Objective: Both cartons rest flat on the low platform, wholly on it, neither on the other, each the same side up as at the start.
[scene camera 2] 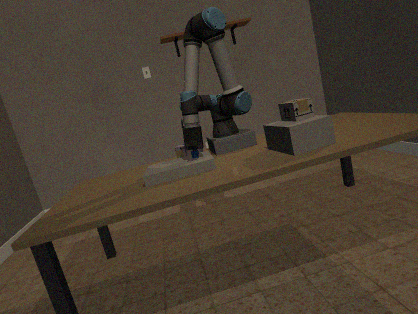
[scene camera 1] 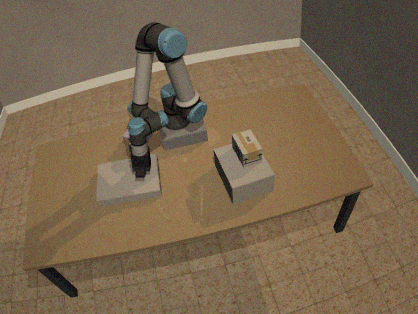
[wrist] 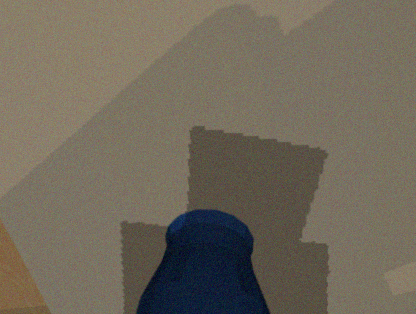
The suction cup (wrist: 208,256) is stuck to a low grey platform (scene camera 1: 116,182), which still rests on the table. Also in view: a tall grey block (scene camera 2: 290,137).
The low grey platform also shows in scene camera 2 (scene camera 2: 166,171) and in the wrist view (wrist: 292,123). The tall grey block also shows in scene camera 1 (scene camera 1: 242,184). The wrist view misses the tall grey block: it is out of frame.
